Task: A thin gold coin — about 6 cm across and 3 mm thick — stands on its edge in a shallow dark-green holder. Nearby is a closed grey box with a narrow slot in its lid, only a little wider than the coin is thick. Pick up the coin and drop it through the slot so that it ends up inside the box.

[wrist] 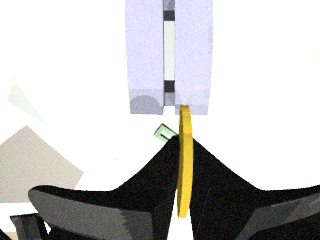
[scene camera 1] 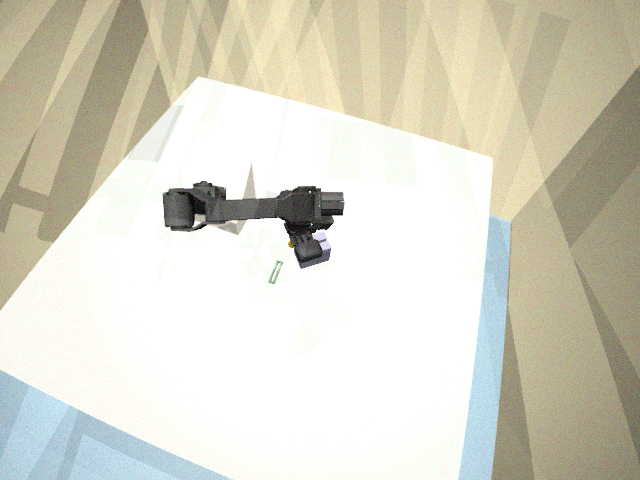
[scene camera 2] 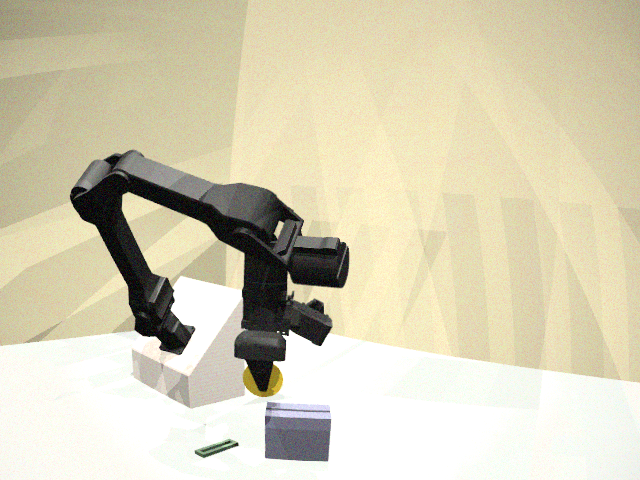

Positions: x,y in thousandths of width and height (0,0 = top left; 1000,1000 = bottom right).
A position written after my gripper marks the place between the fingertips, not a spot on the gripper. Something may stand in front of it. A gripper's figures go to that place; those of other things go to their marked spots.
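Labels:
There's a gold coin (wrist: 573,785) 0.06 m from the lens, and then my gripper (wrist: 567,594), that's 0.10 m from the lens.

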